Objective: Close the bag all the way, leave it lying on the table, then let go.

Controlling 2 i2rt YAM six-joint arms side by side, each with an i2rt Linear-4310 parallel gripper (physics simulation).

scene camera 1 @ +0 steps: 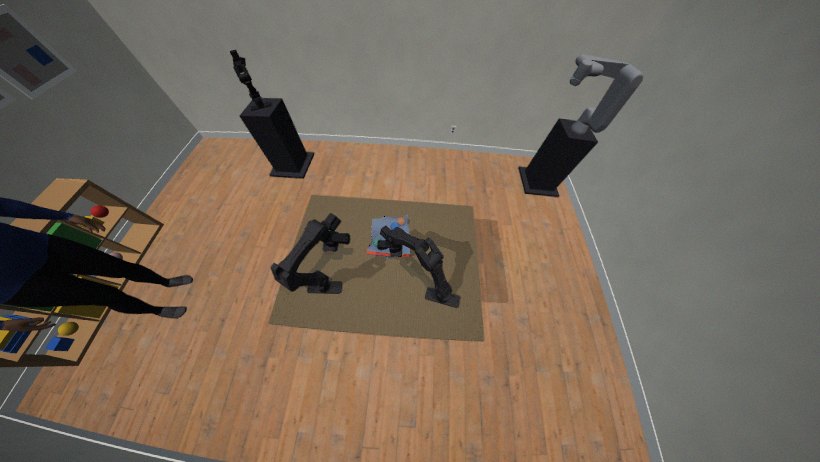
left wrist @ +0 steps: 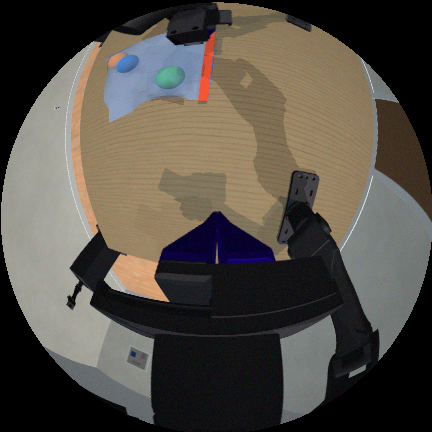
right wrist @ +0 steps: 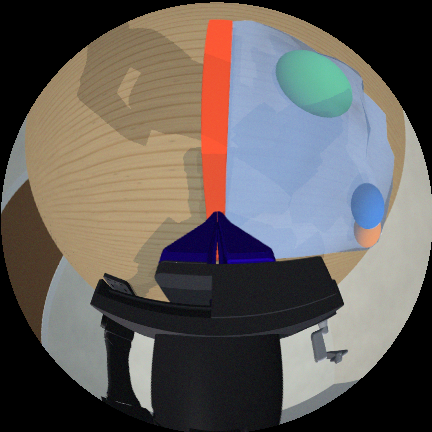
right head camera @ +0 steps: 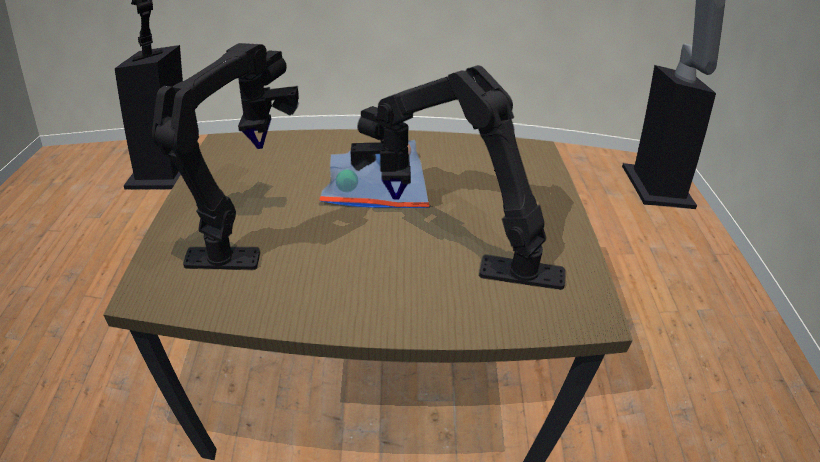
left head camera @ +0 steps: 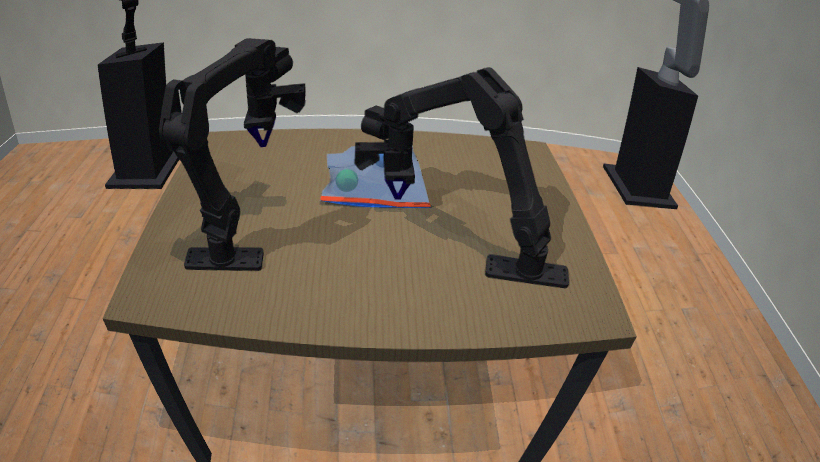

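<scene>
A translucent light-blue bag (left head camera: 372, 190) (right head camera: 372, 191) (left wrist: 142, 85) (right wrist: 280, 160) lies flat on the table, with a red strip (left head camera: 344, 199) (left wrist: 206, 75) (right wrist: 215, 100) along its near edge. In the head views, blue shows under part of the strip. A green ball (left head camera: 346, 180) (right wrist: 312, 82), a blue ball (left wrist: 127, 63) (right wrist: 367, 202) and an orange ball (right wrist: 367, 237) show in the bag. My right gripper (left head camera: 398, 196) (right head camera: 395, 196) (right wrist: 216, 217) is shut, tips at the strip toward its right end; contact cannot be told. My left gripper (left head camera: 262, 144) (right head camera: 259, 146) (left wrist: 216, 217) is shut, high left of the bag.
The wooden table (left head camera: 372, 298) carries both arm bases (left head camera: 223, 259) (left head camera: 526, 270). Two black pedestals (scene camera 1: 275, 137) (scene camera 1: 559, 157) with other arms stand behind it. A person and a shelf unit (scene camera 1: 71, 184) are at the left in the scene view.
</scene>
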